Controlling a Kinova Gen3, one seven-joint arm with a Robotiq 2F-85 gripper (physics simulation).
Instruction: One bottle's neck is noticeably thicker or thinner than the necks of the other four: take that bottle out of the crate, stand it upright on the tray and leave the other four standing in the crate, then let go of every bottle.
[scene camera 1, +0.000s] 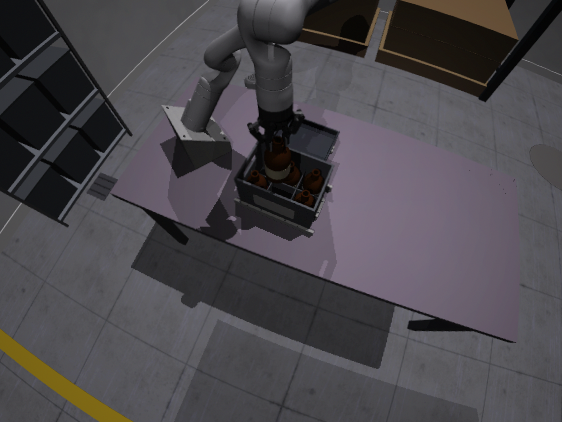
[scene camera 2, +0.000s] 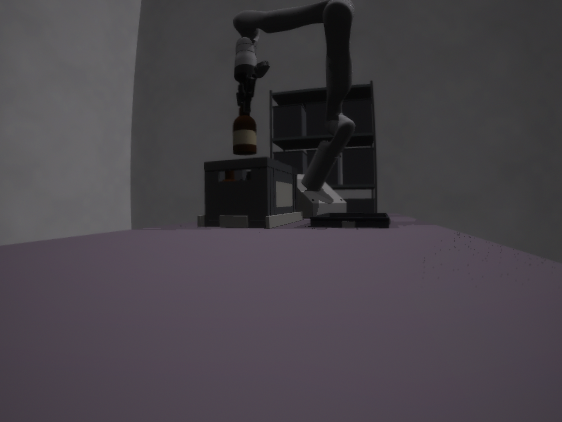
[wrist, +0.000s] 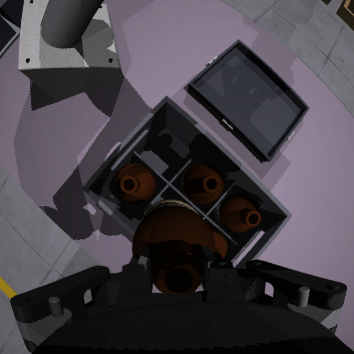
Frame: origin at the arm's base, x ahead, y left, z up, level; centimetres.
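Where they show: gripper, fingertip midpoint: (scene camera 1: 277, 146) (scene camera 2: 245, 115) (wrist: 175, 260); arm's base at its link origin: (scene camera 1: 193, 125) (scene camera 2: 310, 185) (wrist: 60, 32).
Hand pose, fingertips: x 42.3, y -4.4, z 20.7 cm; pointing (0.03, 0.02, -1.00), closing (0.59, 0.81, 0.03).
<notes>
Things, the pixels of their top centre, and the offset from my fingertips. Level surfaces: height alone.
- brown bottle at its top centre: (wrist: 178, 279) (scene camera 1: 277, 139) (scene camera 2: 244, 105) dx +0.1, dy -0.1, dz +3.1 cm
- dark grey crate at its top centre: (wrist: 193, 204) (scene camera 2: 255, 165) (scene camera 1: 285, 171) dx +0.2, dy +4.1, dz -16.7 cm
- dark tray at its top centre: (wrist: 254, 94) (scene camera 2: 353, 214) (scene camera 1: 304, 136) dx -7.9, dy +31.8, dz -31.6 cm
- purple table at its surface level: dz -34.2 cm
My gripper (scene camera 1: 276, 141) (scene camera 2: 244, 111) (wrist: 175, 260) is shut on the neck of a brown bottle (scene camera 1: 277, 161) (scene camera 2: 244, 136) (wrist: 172, 227) with a cream label. The bottle hangs upright, its base above the rim of the dark grey crate (scene camera 1: 300, 215) (scene camera 2: 240, 200) (wrist: 172, 120). The fingers partly hide its neck. Four other brown bottles stand in the crate's compartments: one (scene camera 1: 257, 179) (wrist: 134, 184), a second (scene camera 1: 292, 173) (wrist: 202, 183), a third (scene camera 1: 313, 181) (wrist: 240, 213), and a fourth (scene camera 1: 304, 198) (wrist: 220, 245) partly hidden behind the held one in the wrist view. The dark tray (scene camera 1: 315, 141) (scene camera 2: 350, 220) (wrist: 250, 100) is empty.
The tray lies close beside the crate's long side on the purple table (scene camera 1: 400, 210) (scene camera 2: 280, 300) (wrist: 155, 30). The arm's wedge-shaped base (scene camera 1: 205, 152) (scene camera 2: 325, 204) (wrist: 35, 57) stands near the crate. A shelf rack (scene camera 2: 373, 125) stands behind, and large brown boxes (scene camera 1: 450, 50) stand beyond the table.
</notes>
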